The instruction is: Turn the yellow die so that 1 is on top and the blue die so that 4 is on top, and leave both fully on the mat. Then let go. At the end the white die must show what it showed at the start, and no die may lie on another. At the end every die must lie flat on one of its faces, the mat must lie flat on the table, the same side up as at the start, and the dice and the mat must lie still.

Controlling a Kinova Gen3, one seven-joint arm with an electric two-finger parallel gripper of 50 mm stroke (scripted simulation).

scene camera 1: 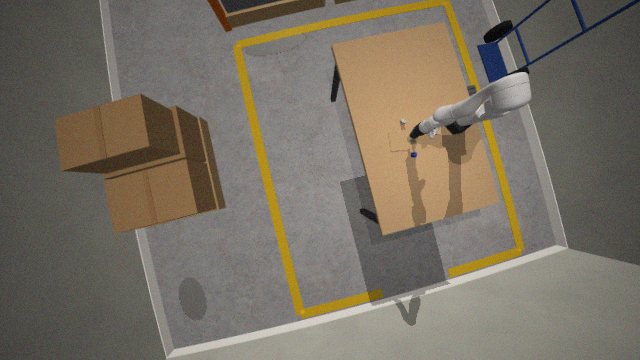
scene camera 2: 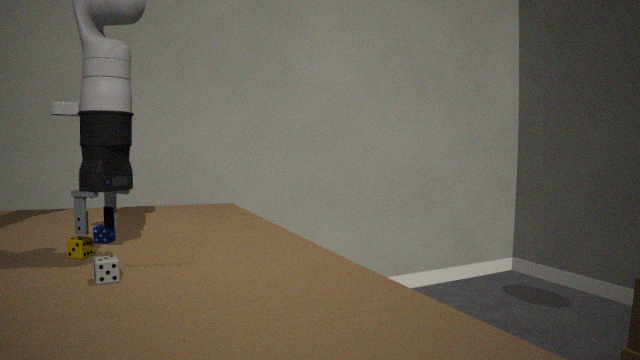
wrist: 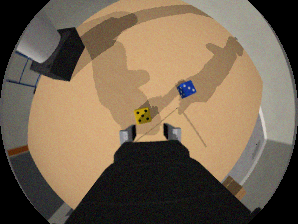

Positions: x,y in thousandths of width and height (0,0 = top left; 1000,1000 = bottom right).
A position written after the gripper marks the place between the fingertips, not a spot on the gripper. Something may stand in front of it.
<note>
In view: the gripper (scene camera 2: 151,643), a white die (scene camera 2: 166,746) and a tan mat (wrist: 639,623).
The gripper is seen too in the wrist view (wrist: 502,578).
</note>
